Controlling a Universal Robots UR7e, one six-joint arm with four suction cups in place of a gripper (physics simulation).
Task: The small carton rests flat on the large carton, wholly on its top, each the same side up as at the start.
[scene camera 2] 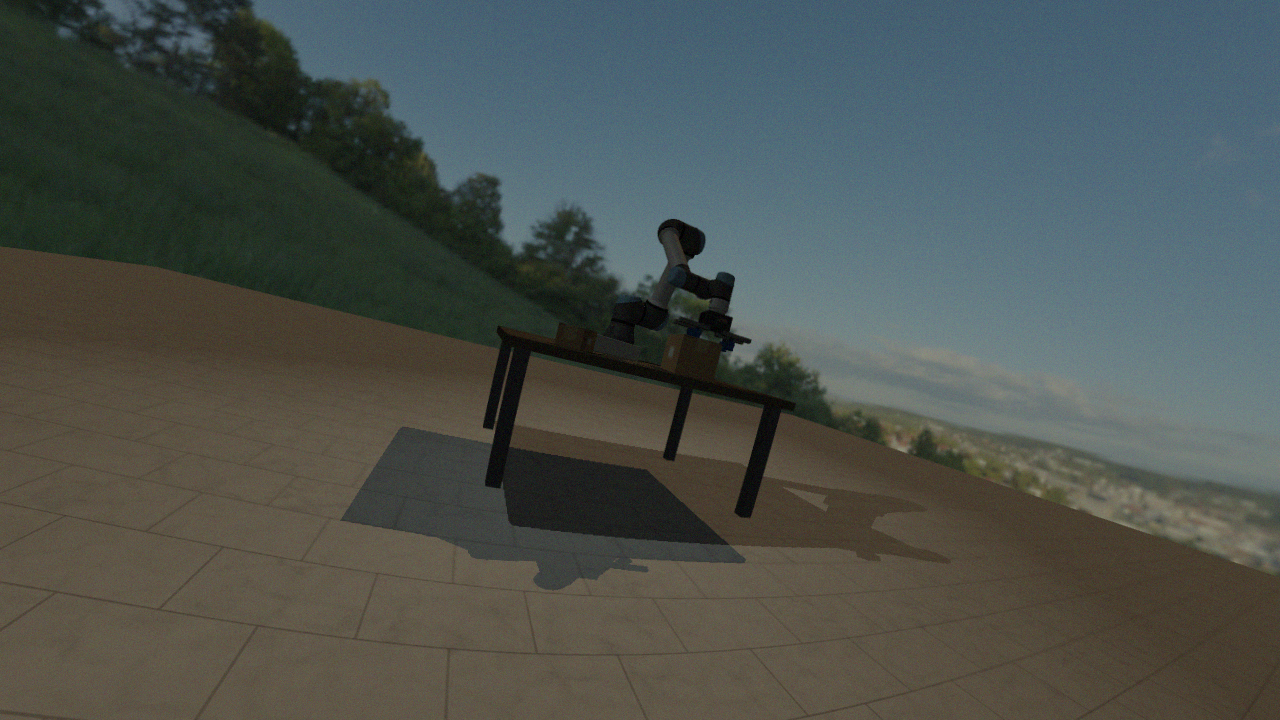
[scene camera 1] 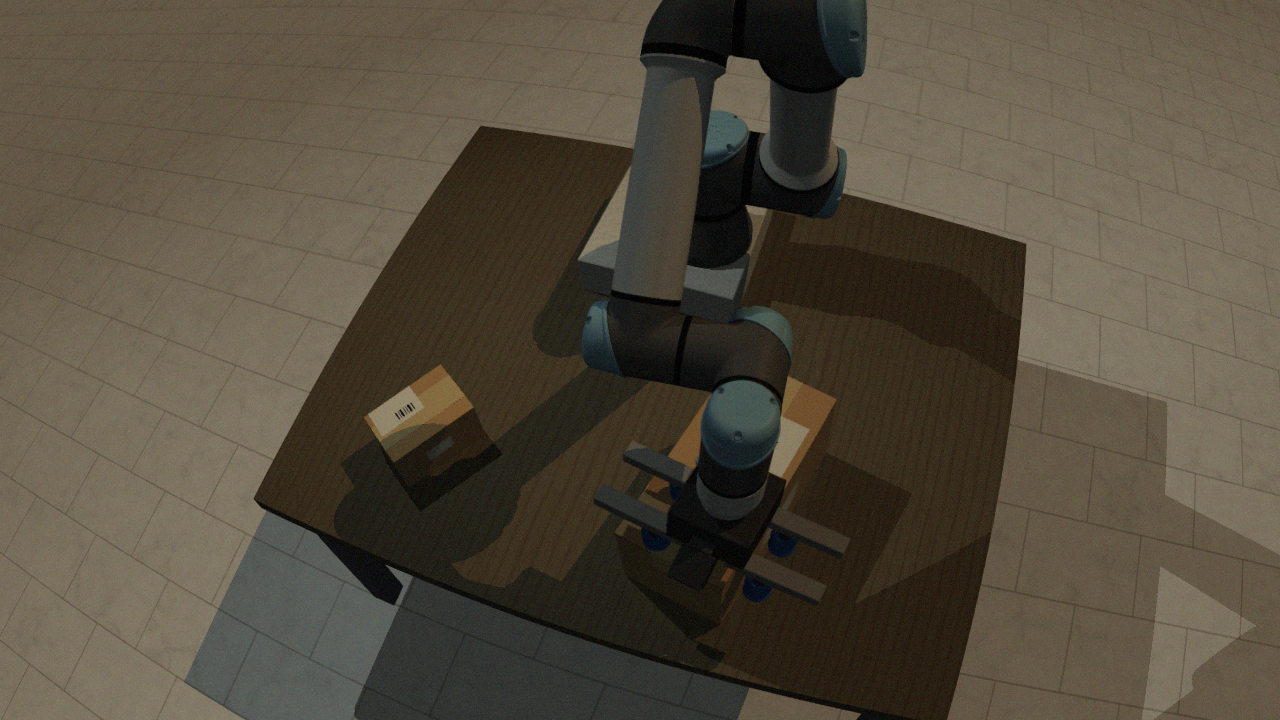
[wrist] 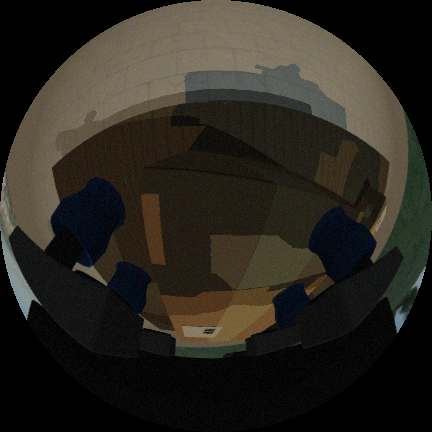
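Seen in the pictures: hand, tool point: [scene camera 2: 708, 345] [wrist: 214, 258]; arm's base, link origin: [scene camera 2: 617, 341] [scene camera 1: 705, 233].
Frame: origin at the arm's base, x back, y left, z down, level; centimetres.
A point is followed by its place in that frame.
The small carton [scene camera 1: 434, 434] {x -51.6, y -17.2, z -1.3 cm} [scene camera 2: 572, 336] {x -57.2, y -23.6, z 2.5 cm} [wrist: 374, 202] {x -55.0, y -18.5, z 1.7 cm}, brown with a white barcode label on top, stands on the table at the left in scene camera 1. The large carton [scene camera 1: 814, 402] {x -27.0, y 29.8, z -8.3 cm} [scene camera 2: 689, 355] {x -55.1, y 19.4, z -1.2 cm} [wrist: 230, 315] {x -42.9, y 25.3, z -8.3 cm}, orange-brown with a white label on top, stands on the table under the arm's wrist, which hides much of it in scene camera 1. My gripper [scene camera 1: 718, 537] {x -50.0, y 27.4, z -6.9 cm} [scene camera 2: 711, 338] {x -50.0, y 27.4, z -6.9 cm} [wrist: 212, 265] {x -50.0, y 27.4, z -6.9 cm} has four blue suction cups, holds nothing and is open. It is low at the large carton's top; whether the cups touch it I cannot tell.
The dark wooden table [scene camera 1: 465, 223] {x -10.4, y -43.5, z 6.5 cm} [scene camera 2: 742, 391] {x -61.1, y 40.9, z 6.9 cm} [wrist: 115, 145] {x -57.2, y 42.4, z 6.5 cm} carries both cartons and the arm's pale base block [scene camera 1: 716, 284] {x -9.0, y 6.3, z -0.1 cm}. The cartons stand apart, the small one near the table's left edge in scene camera 1. Arm shadows cross the table.
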